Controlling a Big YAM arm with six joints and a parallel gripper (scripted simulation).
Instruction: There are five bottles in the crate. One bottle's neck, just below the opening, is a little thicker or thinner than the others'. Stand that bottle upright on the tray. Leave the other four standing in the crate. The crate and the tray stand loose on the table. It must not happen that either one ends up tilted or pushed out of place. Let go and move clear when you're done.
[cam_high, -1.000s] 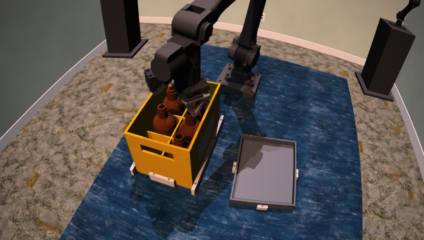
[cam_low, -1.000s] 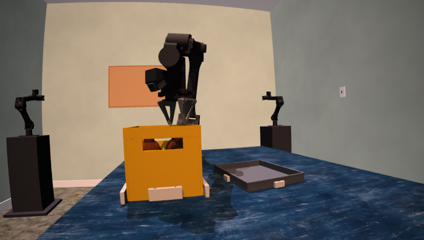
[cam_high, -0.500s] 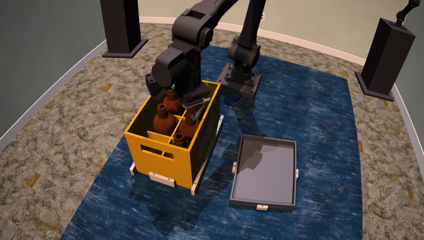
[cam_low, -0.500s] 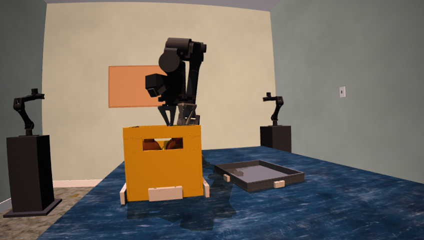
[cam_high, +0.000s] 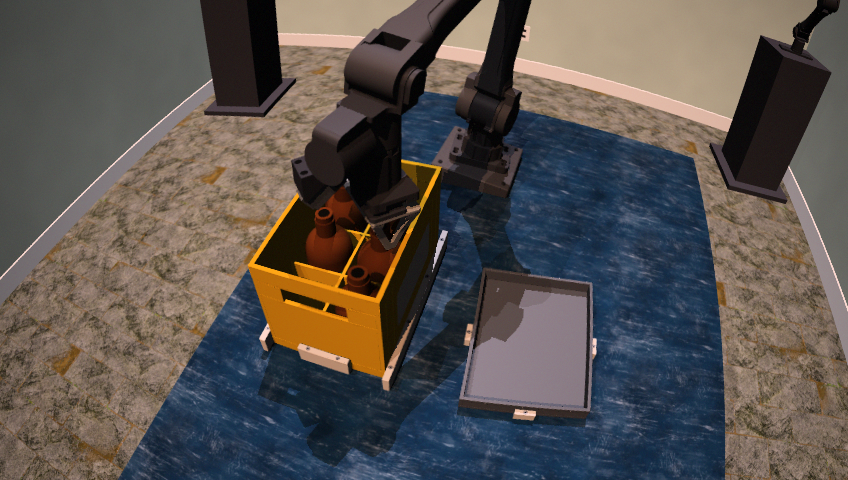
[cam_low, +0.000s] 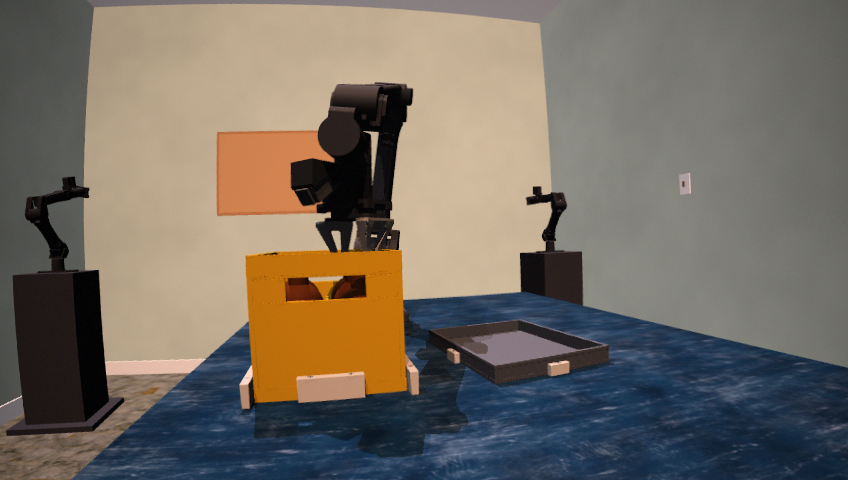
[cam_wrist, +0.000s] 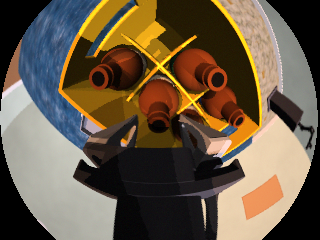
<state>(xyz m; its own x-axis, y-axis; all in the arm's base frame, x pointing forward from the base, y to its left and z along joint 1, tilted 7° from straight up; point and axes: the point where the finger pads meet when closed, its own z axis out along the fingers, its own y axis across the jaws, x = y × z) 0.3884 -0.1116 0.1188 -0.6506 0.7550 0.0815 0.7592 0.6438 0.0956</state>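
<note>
Now: the orange crate 7 cm below my hand and 4 cm to the right of it. The rest, counted from my hand: dark grey tray: 24 cm to the left, 14 cm below, 4 cm ahead.
</note>
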